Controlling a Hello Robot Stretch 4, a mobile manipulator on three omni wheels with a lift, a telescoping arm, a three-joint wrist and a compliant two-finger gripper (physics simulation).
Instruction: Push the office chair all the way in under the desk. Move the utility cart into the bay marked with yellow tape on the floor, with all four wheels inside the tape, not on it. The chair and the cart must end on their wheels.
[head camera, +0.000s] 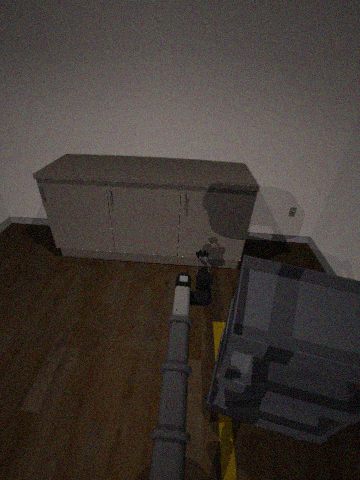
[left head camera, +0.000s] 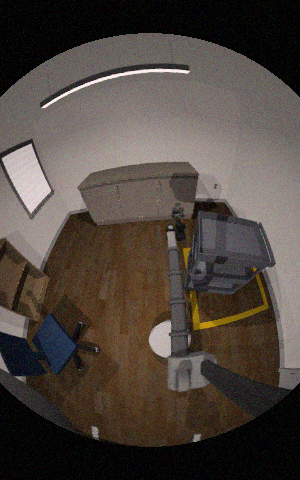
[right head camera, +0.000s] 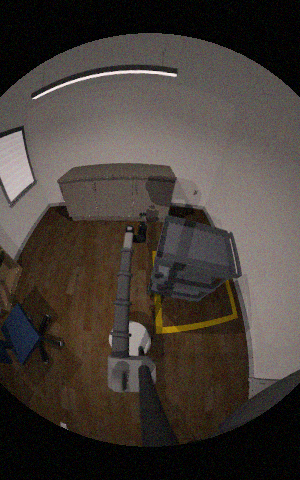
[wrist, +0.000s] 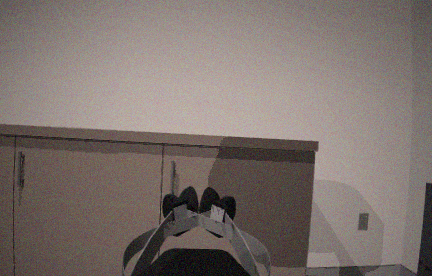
same spot on long low cabinet: (left head camera: 149, 191) = (head camera: 167, 211)
